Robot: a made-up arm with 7 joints. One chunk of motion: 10 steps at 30 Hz.
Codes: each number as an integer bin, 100 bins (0 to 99) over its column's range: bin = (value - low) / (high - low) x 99, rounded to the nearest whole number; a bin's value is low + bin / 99 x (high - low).
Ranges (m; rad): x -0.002..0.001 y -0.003..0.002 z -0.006..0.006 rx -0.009..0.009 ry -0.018..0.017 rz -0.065..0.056
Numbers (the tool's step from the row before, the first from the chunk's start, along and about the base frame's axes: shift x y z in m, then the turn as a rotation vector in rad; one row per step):
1: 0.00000 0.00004 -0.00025 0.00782 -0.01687 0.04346
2: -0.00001 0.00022 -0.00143 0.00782 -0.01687 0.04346
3: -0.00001 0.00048 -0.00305 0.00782 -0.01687 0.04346
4: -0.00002 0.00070 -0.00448 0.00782 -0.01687 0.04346
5: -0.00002 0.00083 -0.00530 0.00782 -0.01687 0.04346
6: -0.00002 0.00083 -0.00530 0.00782 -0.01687 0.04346
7: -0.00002 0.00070 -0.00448 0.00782 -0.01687 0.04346
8: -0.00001 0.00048 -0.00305 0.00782 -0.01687 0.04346
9: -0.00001 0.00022 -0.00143 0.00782 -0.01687 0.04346
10: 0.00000 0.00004 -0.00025 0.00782 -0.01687 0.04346
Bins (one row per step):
1: 66 60 47 93 3 89
2: 66 64 38 93 3 89
3: 66 69 24 93 3 89
4: 65 73 13 93 3 89
5: 65 76 6 93 3 89
6: 65 76 6 93 3 89
7: 65 73 13 93 3 89
8: 66 69 24 93 3 89
9: 66 64 38 93 3 89
10: 66 60 47 93 3 89

